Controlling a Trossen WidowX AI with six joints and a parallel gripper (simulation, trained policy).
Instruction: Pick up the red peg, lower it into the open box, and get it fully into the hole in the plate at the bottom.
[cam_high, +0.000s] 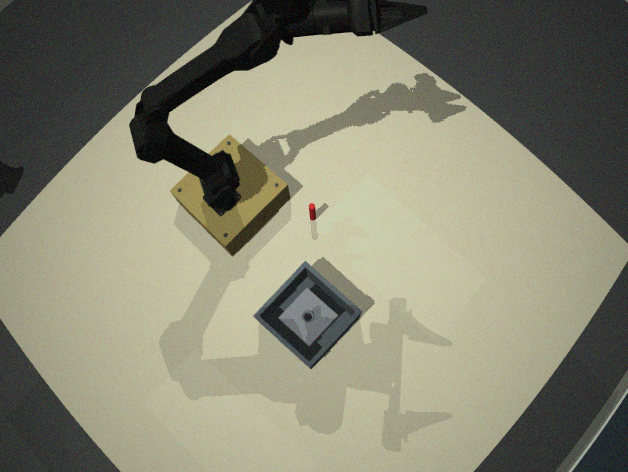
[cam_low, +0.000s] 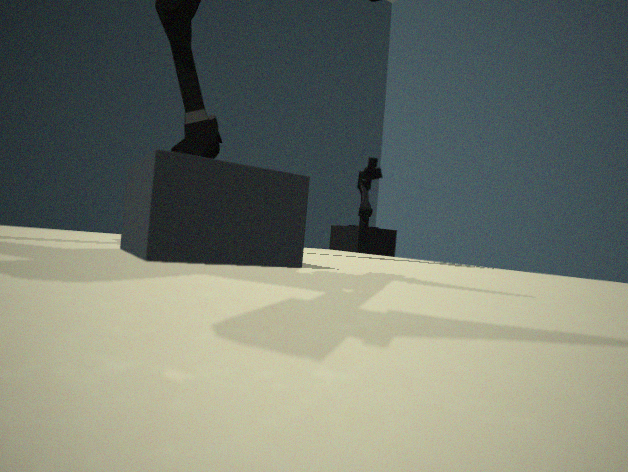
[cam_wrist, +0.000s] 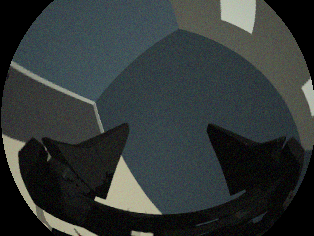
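Now: the red peg 590 mm below my gripper tip, 200 mm to the right of it and 50 mm behind it. Round my gripper tip: plate (590 mm below, 370 mm to the right, 110 mm ahead); then grey box (610 mm below, 370 mm to the right, 110 mm ahead).
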